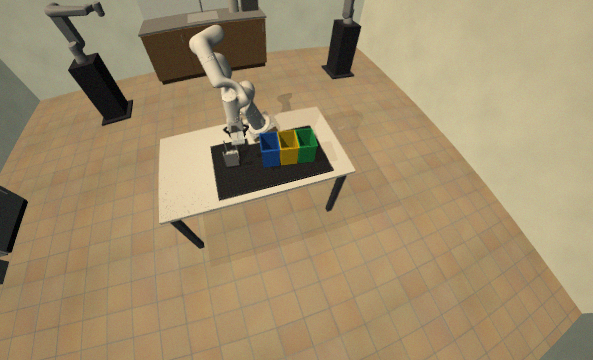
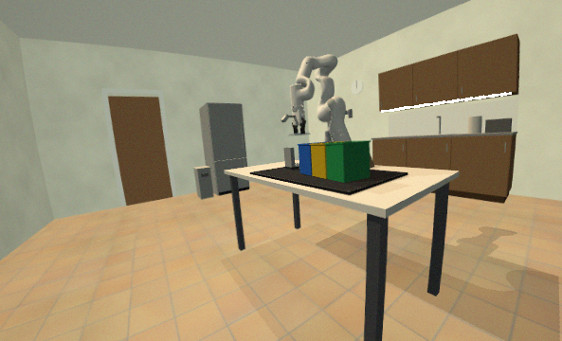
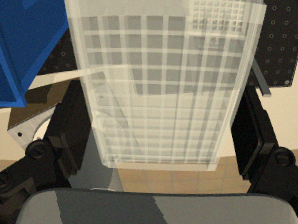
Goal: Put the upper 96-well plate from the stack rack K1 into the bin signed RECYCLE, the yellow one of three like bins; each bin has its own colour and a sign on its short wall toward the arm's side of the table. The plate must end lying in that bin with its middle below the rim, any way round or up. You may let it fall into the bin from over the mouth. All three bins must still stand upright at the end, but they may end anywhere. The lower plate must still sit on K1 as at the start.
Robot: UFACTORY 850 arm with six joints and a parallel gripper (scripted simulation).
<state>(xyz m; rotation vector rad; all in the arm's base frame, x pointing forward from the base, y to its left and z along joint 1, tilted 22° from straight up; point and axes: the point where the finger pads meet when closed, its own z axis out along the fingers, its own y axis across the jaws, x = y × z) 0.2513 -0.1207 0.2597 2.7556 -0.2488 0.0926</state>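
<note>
My hand is 330 mm to the right of the yellow bin, 160 mm above it and 80 mm short of it. The rest, counted from my hand: green bin (460 mm to the left, 160 mm below, 100 mm ahead); then 96-well plate (10 mm below); then blue bin (200 mm to the left, 160 mm below, 60 mm ahead).
</note>
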